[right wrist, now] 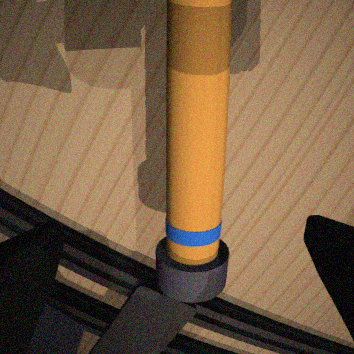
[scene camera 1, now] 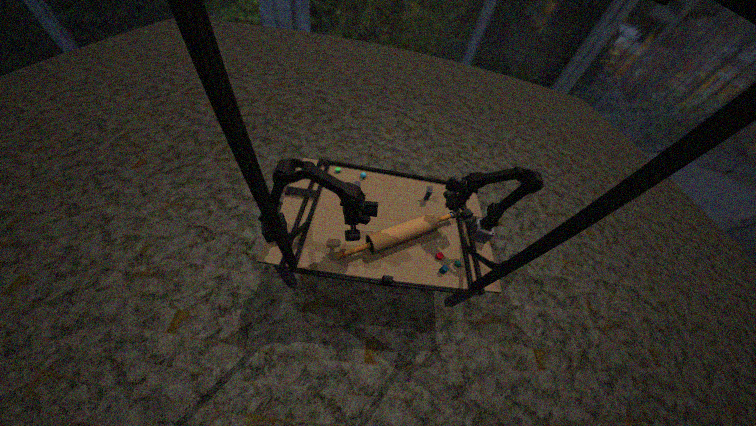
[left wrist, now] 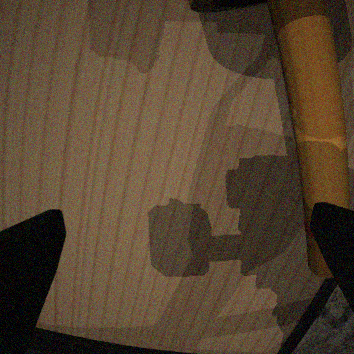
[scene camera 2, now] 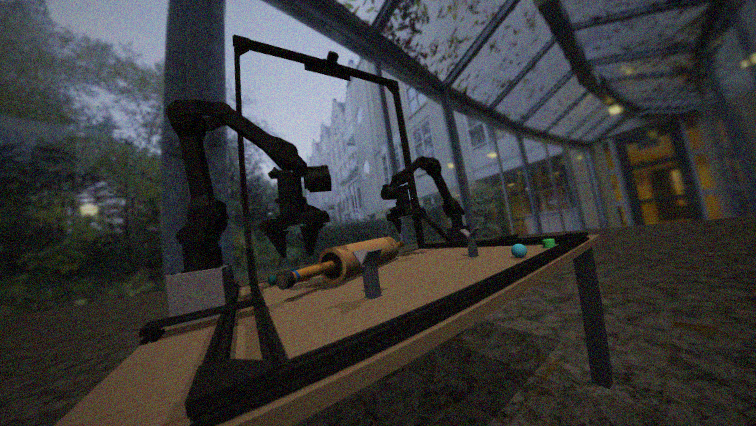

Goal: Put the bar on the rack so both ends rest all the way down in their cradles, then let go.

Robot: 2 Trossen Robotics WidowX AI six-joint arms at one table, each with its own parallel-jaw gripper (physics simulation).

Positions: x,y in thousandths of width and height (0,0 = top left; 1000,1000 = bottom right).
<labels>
A wooden rolling pin shows in the right wrist view (541,739), in scene camera 1 (499,569), in the left wrist view (863,123) and in scene camera 2 (444,621).
</labels>
